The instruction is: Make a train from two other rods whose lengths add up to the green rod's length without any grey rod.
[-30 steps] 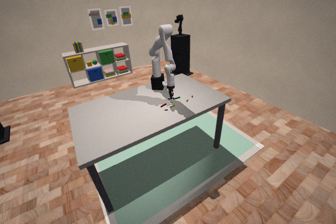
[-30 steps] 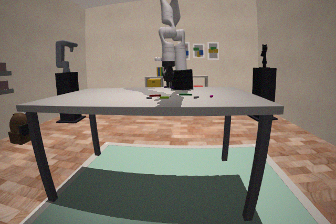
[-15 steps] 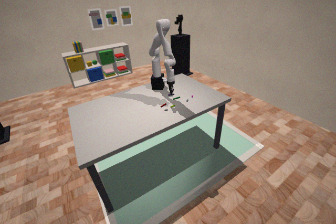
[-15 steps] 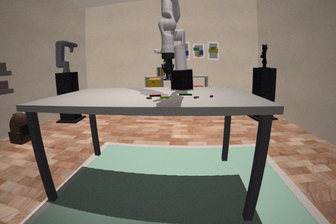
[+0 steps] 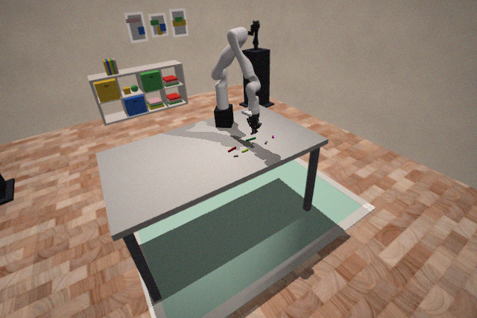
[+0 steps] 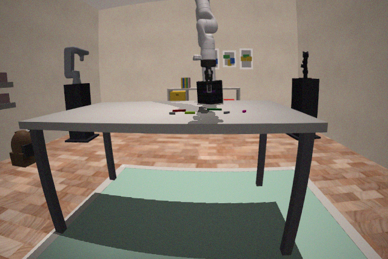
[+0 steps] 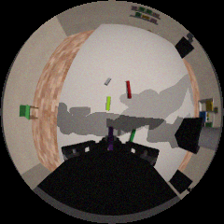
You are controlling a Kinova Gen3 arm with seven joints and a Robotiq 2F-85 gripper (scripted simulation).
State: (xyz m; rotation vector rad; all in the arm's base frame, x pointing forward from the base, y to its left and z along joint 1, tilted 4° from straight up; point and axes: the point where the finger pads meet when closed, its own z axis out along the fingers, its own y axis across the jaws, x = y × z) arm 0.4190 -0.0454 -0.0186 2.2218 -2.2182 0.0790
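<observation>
The magenta rod is 10 mm ahead of my hand, 180 mm to the left of it and 120 mm below it. Also, from my hand: green rod: 80 mm behind, 40 mm to the left, 120 mm below; lime rod: 10 mm ahead, 100 mm to the right, 120 mm below; purple rod: 10 mm below.
</observation>
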